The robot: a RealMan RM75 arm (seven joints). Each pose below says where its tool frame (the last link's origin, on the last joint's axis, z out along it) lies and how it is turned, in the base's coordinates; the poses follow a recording.
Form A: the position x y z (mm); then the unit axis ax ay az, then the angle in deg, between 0 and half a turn.
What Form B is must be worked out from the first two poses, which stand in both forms.
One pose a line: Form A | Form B
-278 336 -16 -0.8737 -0.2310 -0.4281 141.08 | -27.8 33.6 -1.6 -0.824 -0.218 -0.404 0.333
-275 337 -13 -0.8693 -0.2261 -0.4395 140.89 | -27.5 33.7 -1.3 -0.819 -0.213 -0.414 0.335
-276 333 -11 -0.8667 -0.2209 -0.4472 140.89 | -27.6 33.3 -1.1 -0.817 -0.208 -0.421 0.335
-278 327 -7 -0.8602 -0.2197 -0.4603 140.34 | -27.8 32.7 -0.7 -0.809 -0.207 -0.433 0.339
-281 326 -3 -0.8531 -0.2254 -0.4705 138.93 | -28.1 32.6 -0.3 -0.799 -0.211 -0.441 0.351
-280 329 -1 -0.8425 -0.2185 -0.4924 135.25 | -28.0 32.9 -0.1 -0.779 -0.202 -0.455 0.381
